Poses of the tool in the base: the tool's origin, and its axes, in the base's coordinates. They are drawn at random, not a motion.
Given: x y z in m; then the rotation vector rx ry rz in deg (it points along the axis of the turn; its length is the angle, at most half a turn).
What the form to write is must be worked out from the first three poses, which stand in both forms.
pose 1, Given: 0.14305 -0.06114 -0.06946 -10.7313 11.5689 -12.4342
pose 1, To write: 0.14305 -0.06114 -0.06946 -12.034 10.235 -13.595
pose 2, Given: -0.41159 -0.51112 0.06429 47.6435 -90.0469 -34.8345
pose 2, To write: -0.41159 -0.51112 0.06429 102.171 -37.611 -93.489
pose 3, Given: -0.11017 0.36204 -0.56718 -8.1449 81.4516 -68.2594
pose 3, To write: -0.11017 0.36204 -0.56718 -71.003 42.029 -111.971
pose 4, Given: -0.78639 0.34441 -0.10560 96.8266 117.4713 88.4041
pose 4, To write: -0.78639 0.34441 -0.10560 124.920 -30.377 117.120
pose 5, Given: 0.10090 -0.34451 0.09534 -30.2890 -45.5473 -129.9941
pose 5, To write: 0.10090 -0.34451 0.09534 28.275 -33.708 -146.730
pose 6, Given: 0.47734 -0.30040 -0.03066 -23.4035 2.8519 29.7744
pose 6, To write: 0.47734 -0.30040 -0.03066 -21.768 8.541 28.551
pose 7, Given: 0.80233 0.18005 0.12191 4.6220 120.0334 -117.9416
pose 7, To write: 0.80233 0.18005 0.12191 -90.456 10.494 -173.999
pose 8, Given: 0.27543 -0.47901 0.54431 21.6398 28.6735 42.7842
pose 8, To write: 0.27543 -0.47901 0.54431 31.067 17.136 48.996
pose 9, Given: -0.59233 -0.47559 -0.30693 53.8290 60.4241 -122.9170
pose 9, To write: -0.59233 -0.47559 -0.30693 -44.293 51.706 -163.450
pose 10, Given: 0.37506 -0.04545 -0.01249 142.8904 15.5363 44.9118
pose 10, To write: 0.37506 -0.04545 -0.01249 143.386 -28.611 22.056
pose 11, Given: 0.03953 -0.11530 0.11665 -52.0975 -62.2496 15.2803
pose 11, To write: 0.03953 -0.11530 0.11665 -78.011 -40.219 51.497
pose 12, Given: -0.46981 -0.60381 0.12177 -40.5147 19.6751 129.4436
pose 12, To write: -0.46981 -0.60381 0.12177 2.355 35.547 135.533
